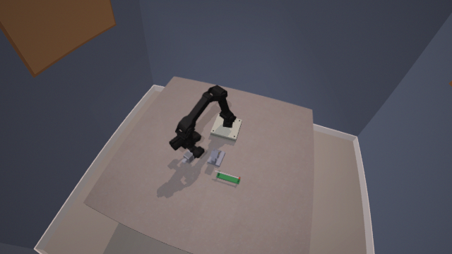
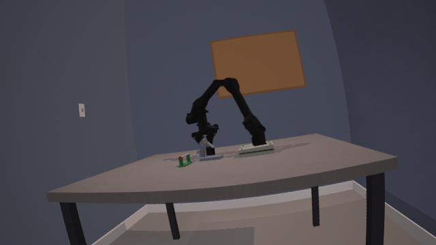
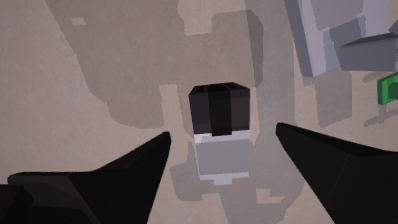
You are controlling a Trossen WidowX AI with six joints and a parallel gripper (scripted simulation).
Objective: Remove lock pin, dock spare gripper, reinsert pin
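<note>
Now: gripper tip 20 mm short of the spare gripper, 10 mm to the left of it and 20 mm above it. Also, from my gripper tip: mount block 150 mm to the left; then green cradle 110 mm ahead, 240 mm to the left, 30 mm below.
</note>
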